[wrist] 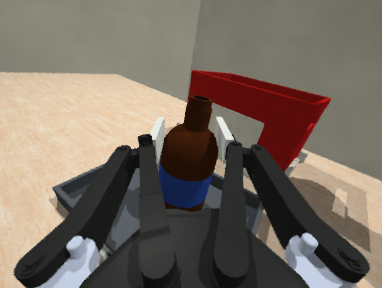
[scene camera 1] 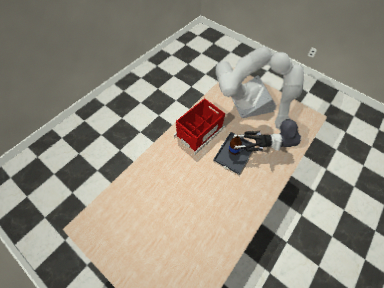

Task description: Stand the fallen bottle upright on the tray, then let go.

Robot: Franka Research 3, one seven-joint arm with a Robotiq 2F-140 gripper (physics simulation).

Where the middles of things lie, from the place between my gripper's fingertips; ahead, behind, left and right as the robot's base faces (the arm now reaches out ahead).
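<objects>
My hand is 40 mm above the brown bottle point(wrist: 189, 154) at the moment, and it's also 20 mm past the bottle and 10 mm to the right of it.
</objects>
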